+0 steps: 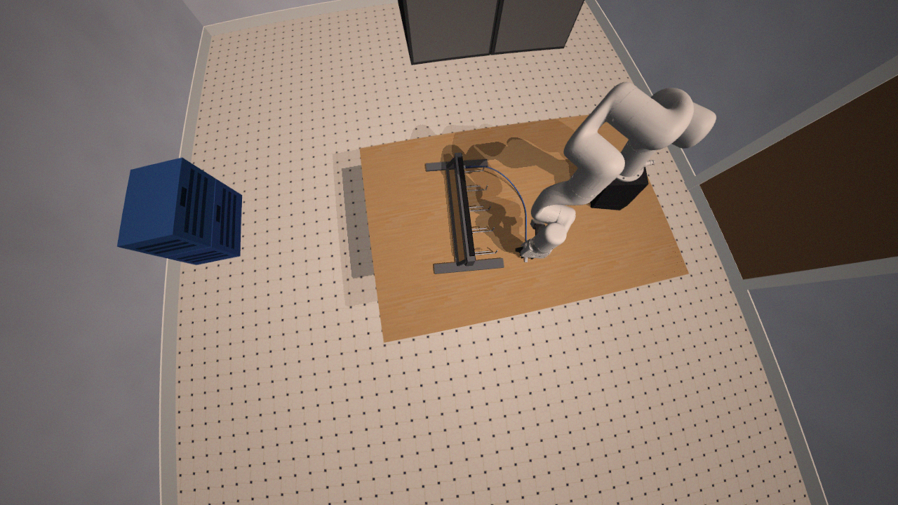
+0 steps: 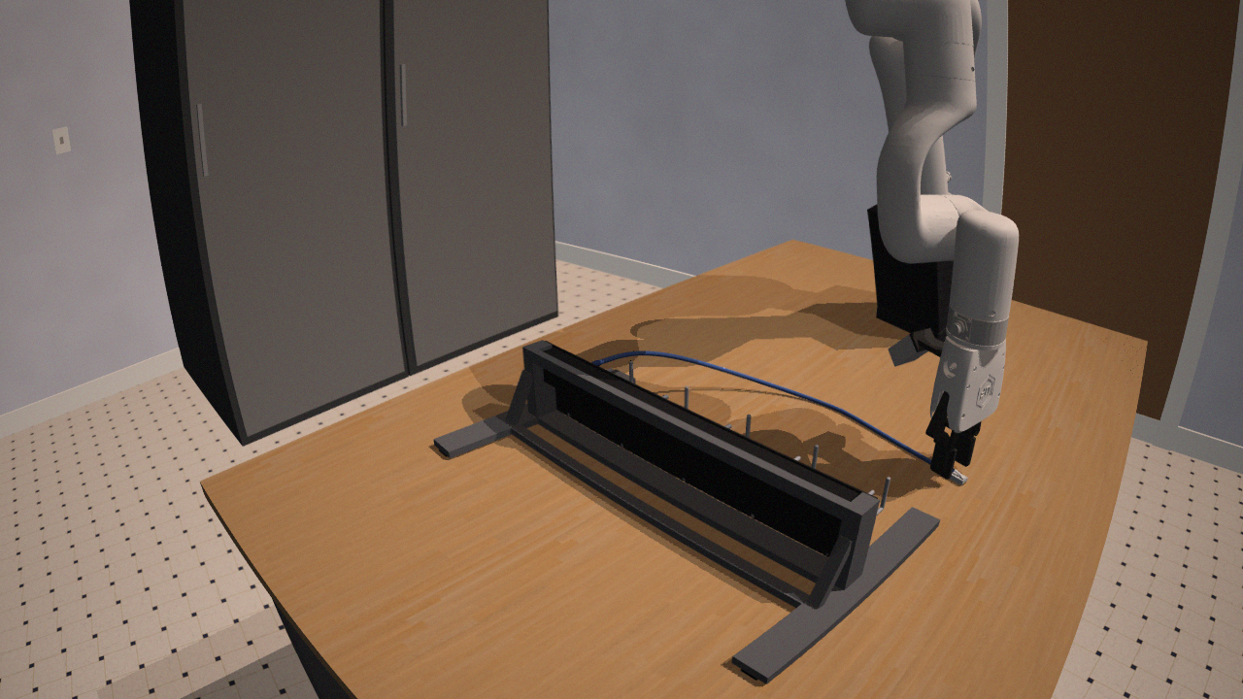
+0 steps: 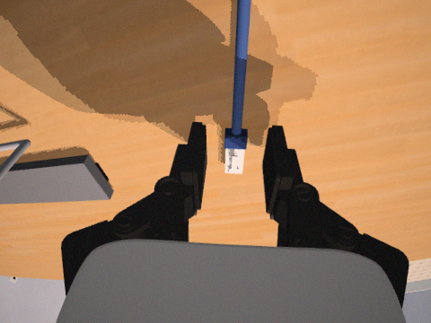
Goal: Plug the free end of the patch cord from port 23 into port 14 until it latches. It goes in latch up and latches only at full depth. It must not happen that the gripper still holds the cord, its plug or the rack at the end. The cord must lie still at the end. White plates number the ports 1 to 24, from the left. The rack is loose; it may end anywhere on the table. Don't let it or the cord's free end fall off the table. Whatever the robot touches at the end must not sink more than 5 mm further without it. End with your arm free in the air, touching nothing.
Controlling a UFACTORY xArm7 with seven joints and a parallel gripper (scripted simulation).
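My hand is 20 mm to the right of the plug and 20 mm above it.
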